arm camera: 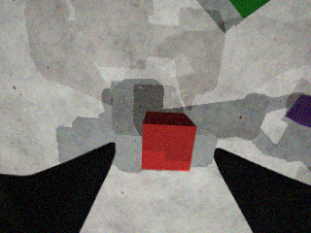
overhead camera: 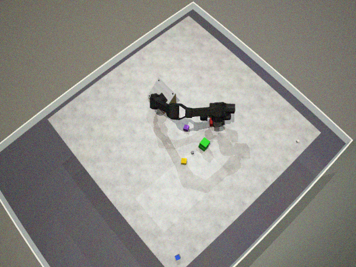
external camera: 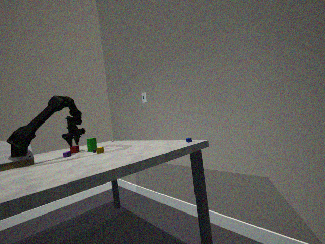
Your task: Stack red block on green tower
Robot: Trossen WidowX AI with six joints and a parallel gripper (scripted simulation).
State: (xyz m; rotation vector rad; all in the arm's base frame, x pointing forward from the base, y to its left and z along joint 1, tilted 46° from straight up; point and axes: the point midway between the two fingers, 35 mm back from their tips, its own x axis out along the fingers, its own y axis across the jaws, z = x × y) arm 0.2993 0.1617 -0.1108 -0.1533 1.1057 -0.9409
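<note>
Now: the red block 2 cm below my gripper tip. The rest, counted from my gripper tip: grey cube: 23 cm to the right, 8 cm ahead, 4 cm below; yellow block: 31 cm to the right, 10 cm ahead, 3 cm below; purple block: 17 cm to the right, 7 cm behind, 3 cm below.
</note>
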